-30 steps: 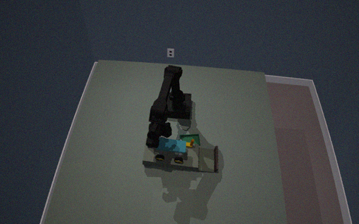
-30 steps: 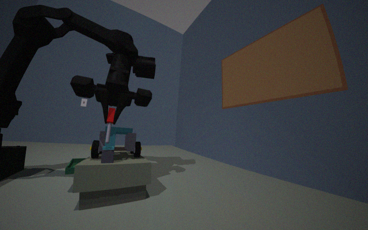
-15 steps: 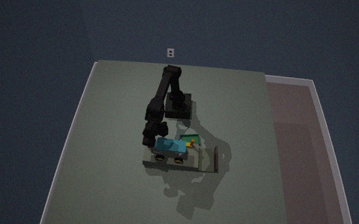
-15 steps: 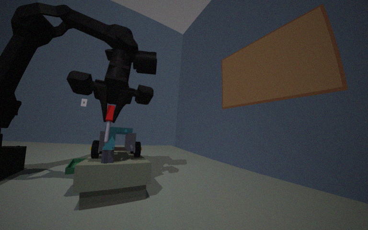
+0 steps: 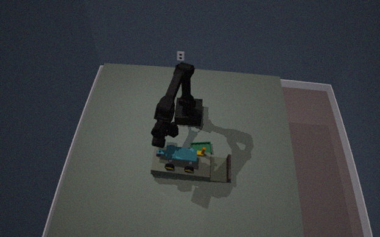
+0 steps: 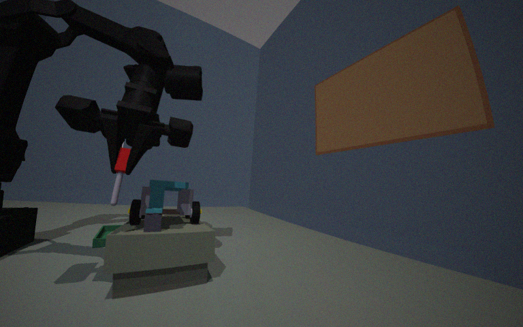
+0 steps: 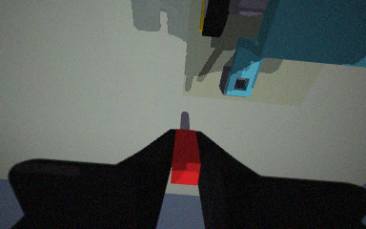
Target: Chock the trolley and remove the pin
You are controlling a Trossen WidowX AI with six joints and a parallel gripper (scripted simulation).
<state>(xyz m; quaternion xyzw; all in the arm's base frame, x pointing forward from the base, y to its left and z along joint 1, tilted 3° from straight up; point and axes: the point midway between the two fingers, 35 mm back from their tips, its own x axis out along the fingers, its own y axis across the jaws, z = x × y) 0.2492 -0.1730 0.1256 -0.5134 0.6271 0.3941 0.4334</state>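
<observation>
Right now the yellow chock is 220 mm to the left of my gripper tip, 90 mm below it and 50 mm ahead of it. The rest, counted from my gripper tip: blue trolley 120 mm to the left, 90 mm ahead, 60 mm below; then grey ramp 120 mm to the left, 120 mm below, 90 mm ahead; then red-headed stop pin right at my gripper tip.
</observation>
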